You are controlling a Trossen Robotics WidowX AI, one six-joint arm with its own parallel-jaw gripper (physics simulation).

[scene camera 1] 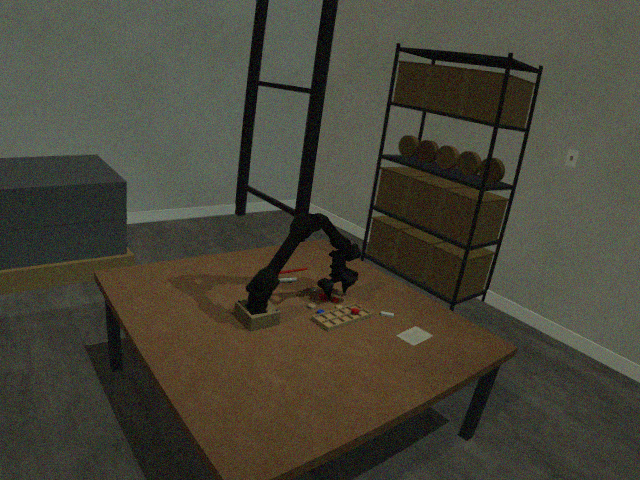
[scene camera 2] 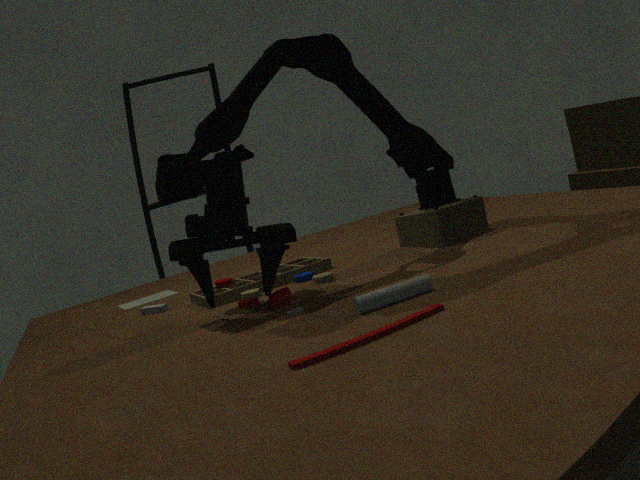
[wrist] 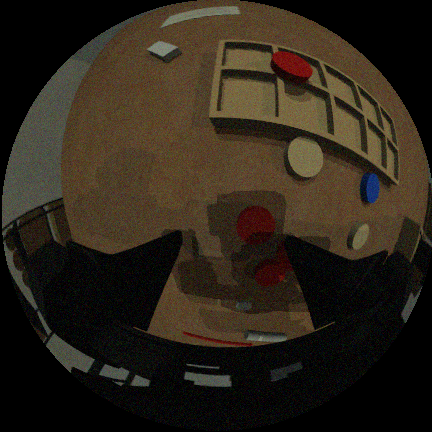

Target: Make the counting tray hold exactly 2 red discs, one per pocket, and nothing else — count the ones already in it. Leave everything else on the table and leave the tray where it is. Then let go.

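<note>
The wooden counting tray [scene camera 1: 346, 321] [scene camera 2: 206, 298] [wrist: 215, 95] has two rows of pockets. One red disc [scene camera 1: 355, 311] [scene camera 2: 223, 282] [wrist: 291, 66] sits at a far-row pocket, second from the left in the wrist view; the other pockets that show look empty. My gripper [scene camera 1: 336, 293] [scene camera 2: 239, 300] [wrist: 234, 238] is open and empty, low over the table beside the tray. A loose red disc [scene camera 2: 249, 303] [wrist: 255, 224] lies between and slightly ahead of the fingertips, right of centre in the wrist view. More red discs [scene camera 2: 279, 298] [wrist: 270, 272] lie close together by the right finger, which partly hides them.
A cream disc [wrist: 305, 157] lies against the tray's near side. A blue disc [scene camera 1: 320, 311] [scene camera 2: 303, 276] [wrist: 370, 188] and another cream disc [scene camera 2: 323, 277] [wrist: 359, 236] lie nearby. A white block [scene camera 1: 386, 314] [wrist: 164, 50], paper [scene camera 1: 414, 335], white cylinder [scene camera 2: 393, 294] and red stick [scene camera 2: 367, 336] are around.
</note>
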